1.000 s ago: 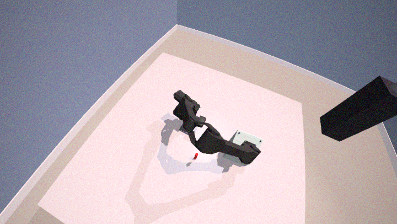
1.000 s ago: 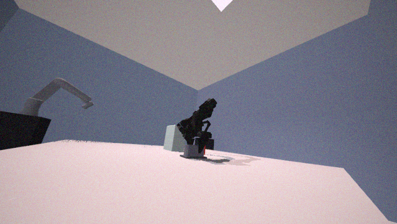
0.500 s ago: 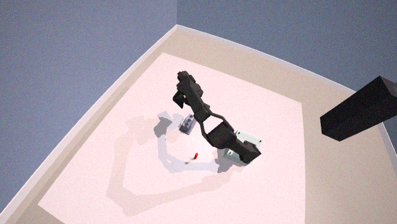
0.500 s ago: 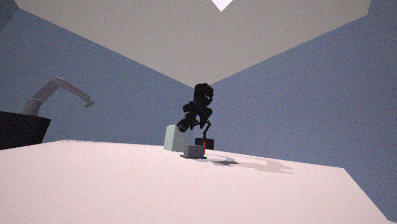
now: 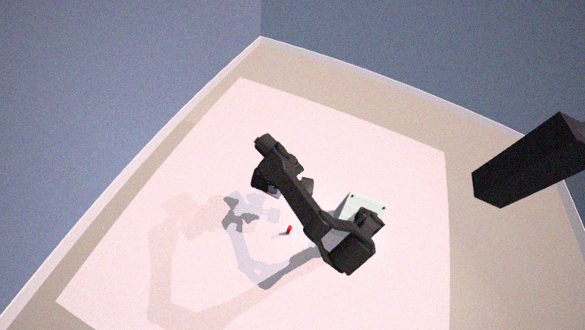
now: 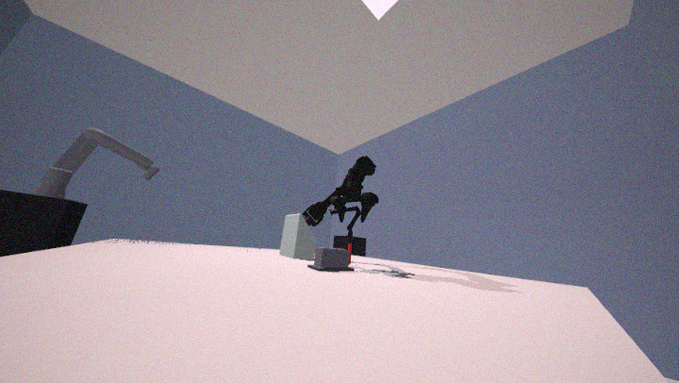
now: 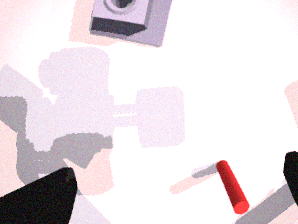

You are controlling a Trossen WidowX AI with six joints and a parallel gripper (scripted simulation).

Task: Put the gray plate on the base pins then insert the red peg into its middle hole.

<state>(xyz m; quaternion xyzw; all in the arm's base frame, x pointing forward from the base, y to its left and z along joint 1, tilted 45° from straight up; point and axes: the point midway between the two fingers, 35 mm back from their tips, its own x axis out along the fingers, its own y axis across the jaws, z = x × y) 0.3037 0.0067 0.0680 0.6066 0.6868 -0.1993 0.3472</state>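
Right now my gripper tip is 110 mm above the red peg, 70 mm to the right of it and 70 mm past it. The rest, counted from my gripper tip: base 150 mm below, 110 mm to the right, 50 mm ahead; then gray plate 110 mm to the right, 110 mm below, 50 mm ahead.
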